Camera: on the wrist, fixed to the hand. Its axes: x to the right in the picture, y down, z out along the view.
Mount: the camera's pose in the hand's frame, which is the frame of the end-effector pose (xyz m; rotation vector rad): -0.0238 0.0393 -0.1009 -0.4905 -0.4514 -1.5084
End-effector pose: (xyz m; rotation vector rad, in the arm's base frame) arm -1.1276 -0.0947 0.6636 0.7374 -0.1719 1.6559
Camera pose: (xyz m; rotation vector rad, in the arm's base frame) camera -1.2002 -0.0734 0.5826 0.5639 -0.2356 -0.0101
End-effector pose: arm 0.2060 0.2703 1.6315 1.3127 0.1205 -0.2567
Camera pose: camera 0.1988 0.3797 1.6483 0.4191 0.7314 -1.6641
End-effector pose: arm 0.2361 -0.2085 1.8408 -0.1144 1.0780 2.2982
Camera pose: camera 0.2175 -0.3126 1.8074 -0.4047 -0.0040 1.0205
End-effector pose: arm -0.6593 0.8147 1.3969 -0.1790 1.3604 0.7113
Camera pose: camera -0.7657 0.7853 1.4067 -1.1965 0.3183 -0.2402
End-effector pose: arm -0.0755 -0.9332 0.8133 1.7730 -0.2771 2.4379
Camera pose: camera -0.1698 -0.9497 0.7573 1.3594 0.3213 0.8279
